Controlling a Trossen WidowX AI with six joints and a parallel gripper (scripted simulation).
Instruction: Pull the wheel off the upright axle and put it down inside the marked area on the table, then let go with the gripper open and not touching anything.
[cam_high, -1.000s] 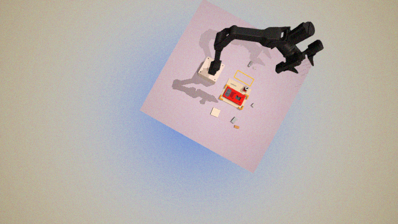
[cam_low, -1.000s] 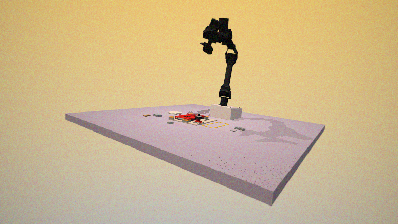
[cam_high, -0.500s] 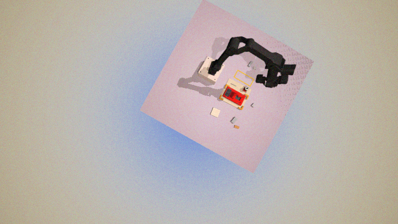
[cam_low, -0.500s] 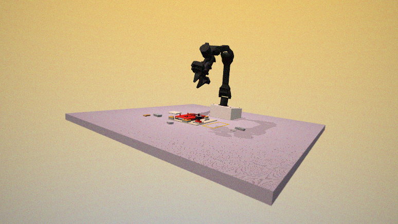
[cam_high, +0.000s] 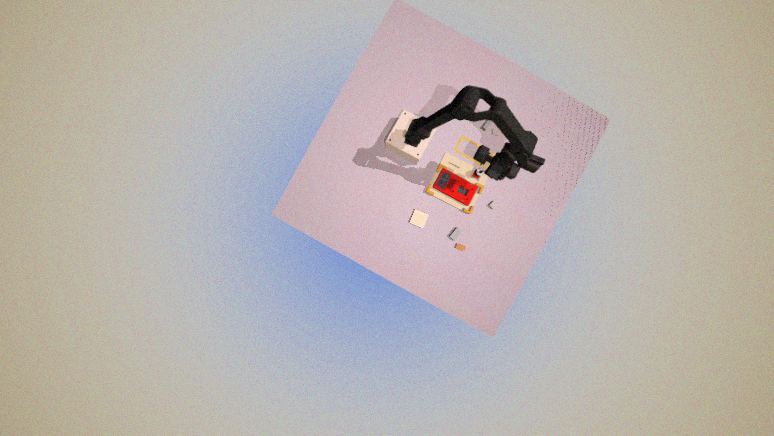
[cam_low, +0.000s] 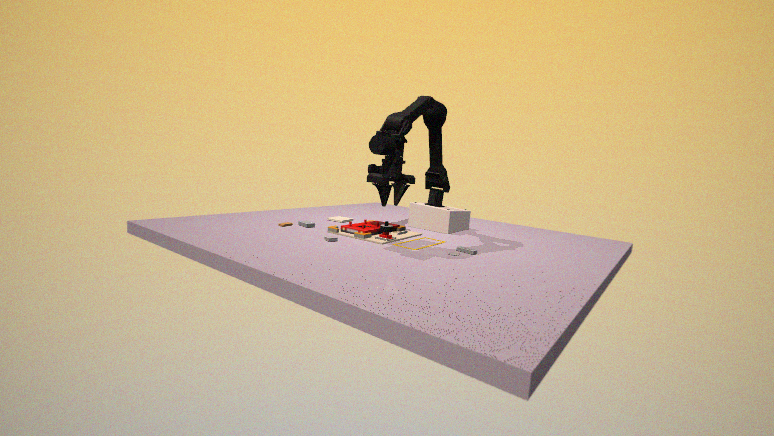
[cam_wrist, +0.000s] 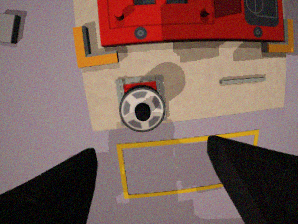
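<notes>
My gripper tip is now 1 cm to the left of the wheel and 7 cm above it. Also, from my gripper tip: beige square tile: 19 cm behind, 32 cm to the right, 11 cm below; black axle: 8 cm below.
</notes>
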